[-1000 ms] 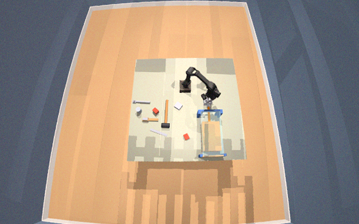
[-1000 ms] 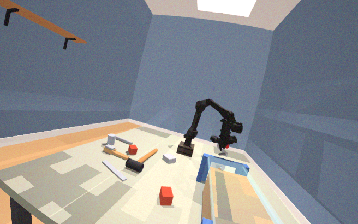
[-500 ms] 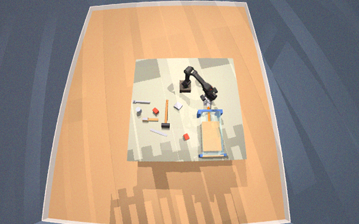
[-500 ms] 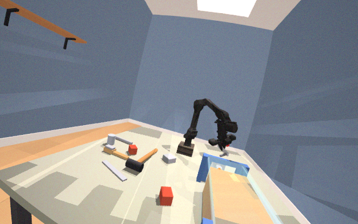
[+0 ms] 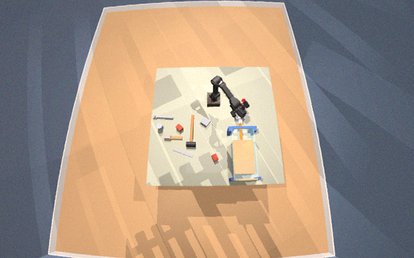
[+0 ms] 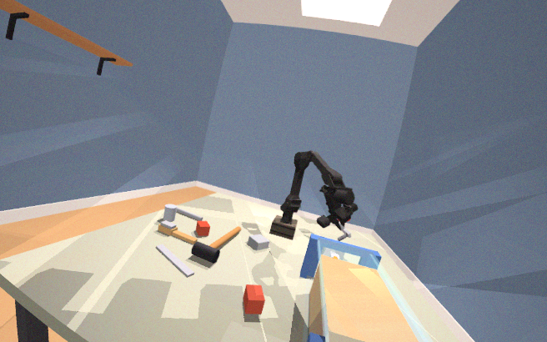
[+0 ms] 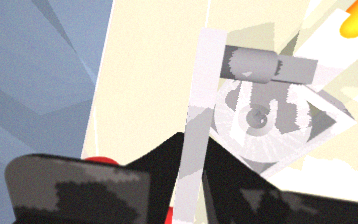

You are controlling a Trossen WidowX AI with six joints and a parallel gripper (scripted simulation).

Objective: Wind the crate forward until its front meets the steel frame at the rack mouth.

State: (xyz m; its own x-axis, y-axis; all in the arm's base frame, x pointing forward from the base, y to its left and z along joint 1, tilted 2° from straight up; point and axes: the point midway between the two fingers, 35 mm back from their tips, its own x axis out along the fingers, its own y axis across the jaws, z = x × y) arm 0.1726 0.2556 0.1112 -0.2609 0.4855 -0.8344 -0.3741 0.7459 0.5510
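My gripper tip is now 50 mm past the red knob and 40 mm below it. The rest, counted from my gripper tip: blue steel frame (170 mm ahead, 60 mm below, 10 mm to the right); then white hand winch (130 mm below, 20 mm to the right, 10 mm behind); then crank arm (10 mm behind, 10 mm above).
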